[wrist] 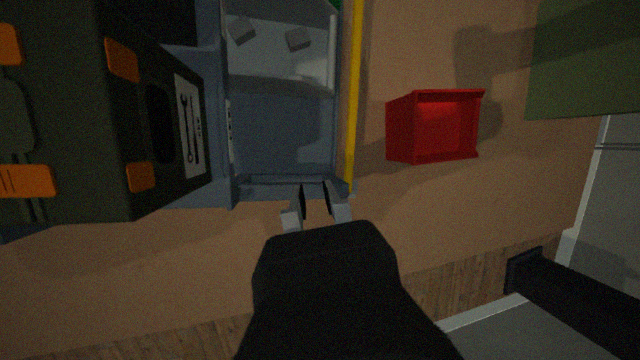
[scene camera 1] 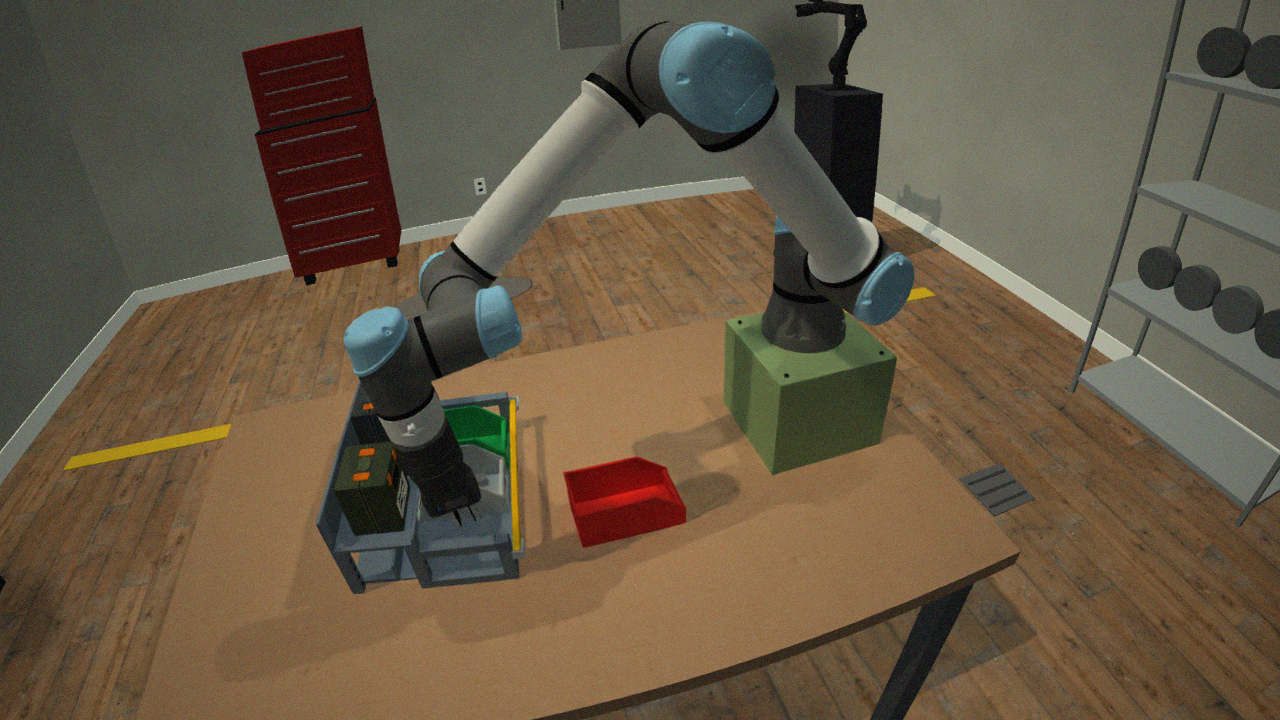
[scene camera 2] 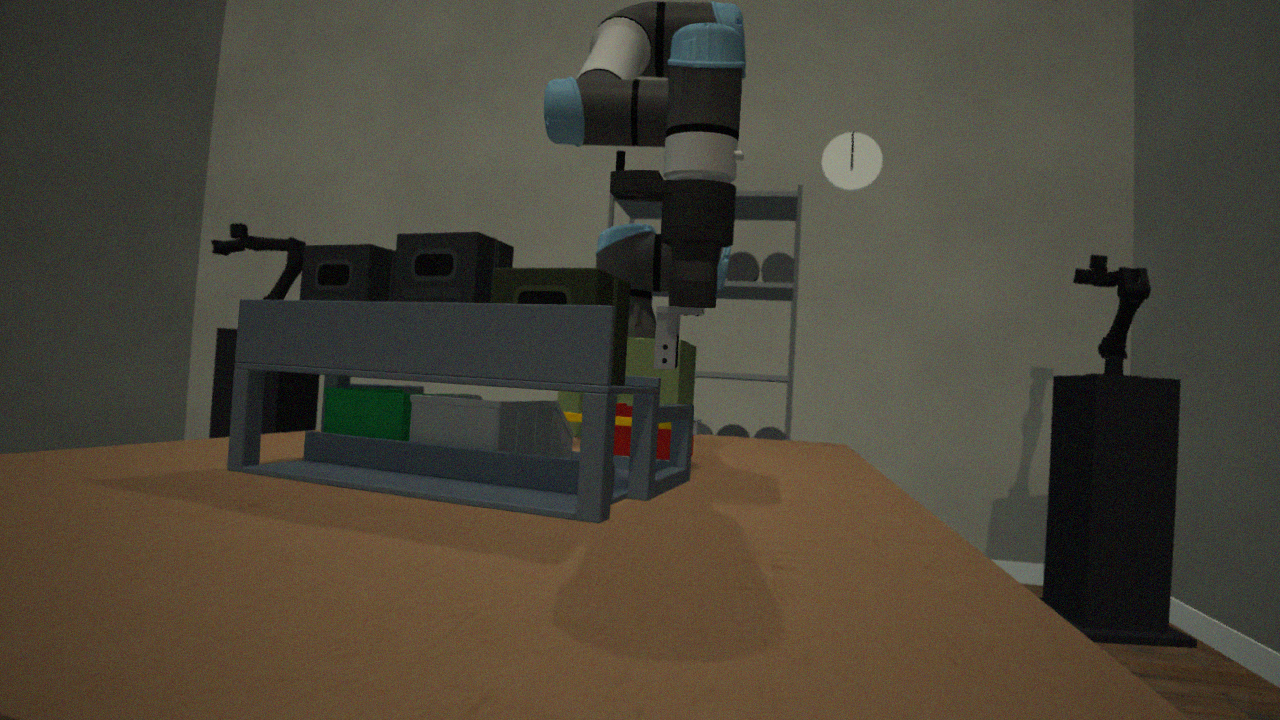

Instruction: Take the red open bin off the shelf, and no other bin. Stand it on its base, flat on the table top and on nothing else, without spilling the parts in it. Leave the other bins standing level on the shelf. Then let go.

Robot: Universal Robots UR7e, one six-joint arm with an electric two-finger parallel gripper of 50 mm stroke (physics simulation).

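Pixels of known places: gripper, between the fingertips: [wrist: 313,192] [scene camera 1: 467,518] [scene camera 2: 665,367]; arm's base, origin of its link: [scene camera 1: 803,330].
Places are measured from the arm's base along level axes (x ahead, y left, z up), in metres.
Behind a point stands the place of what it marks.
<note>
The red open bin [scene camera 1: 624,517] {x 0.411, y 0.147, z -0.140 m} [scene camera 2: 664,441] {x 0.479, y 0.122, z -0.156 m} [wrist: 440,127] {x 0.359, y 0.101, z -0.186 m} stands upright on the table, apart from the shelf. No parts can be made out inside it. My gripper [scene camera 1: 465,516] {x 0.638, y 0.127, z -0.065 m} [scene camera 2: 666,362] {x 0.638, y 0.127, z -0.065 m} [wrist: 313,192] {x 0.638, y 0.127, z -0.065 m} is open with nothing between its fingers. It hangs above the near end of the shelf [scene camera 1: 465,536] {x 0.652, y 0.046, z -0.182 m} [scene camera 2: 420,335] {x 0.815, y -0.068, z -0.054 m} [wrist: 280,125] {x 0.655, y 0.045, z -0.183 m}, left of the red bin in scene camera 1. A grey bin [scene camera 1: 487,462] {x 0.579, y -0.082, z -0.150 m} [scene camera 2: 456,422] {x 0.726, y -0.065, z -0.131 m} [wrist: 280,57] {x 0.632, y -0.048, z -0.180 m} with grey parts and a green bin [scene camera 1: 478,428] {x 0.574, y -0.196, z -0.159 m} [scene camera 2: 366,411] {x 0.697, y -0.172, z -0.128 m} stand level on the shelf, the grey one partly hidden by my arm in scene camera 1.
A dark green case [scene camera 1: 369,492] {x 0.762, y 0.090, z -0.002 m} [scene camera 2: 559,282] {x 0.805, y 0.044, z -0.004 m} [wrist: 65,125] {x 0.743, y 0.047, z 0.008 m} and black cases [scene camera 2: 447,264] {x 0.766, y -0.069, z 0.014 m} stand on the shelf's upper level, beside my gripper. A yellow rail [scene camera 1: 514,474] {x 0.544, y -0.002, z -0.124 m} [wrist: 354,100] {x 0.554, y 0.037, z -0.124 m} runs along the shelf's front, between gripper and red bin. The green robot pedestal [scene camera 1: 827,407] {x 0.037, y 0.136, z -0.066 m} [wrist: 585,65] {x 0.121, y 0.040, z -0.113 m} stands beyond the red bin.
</note>
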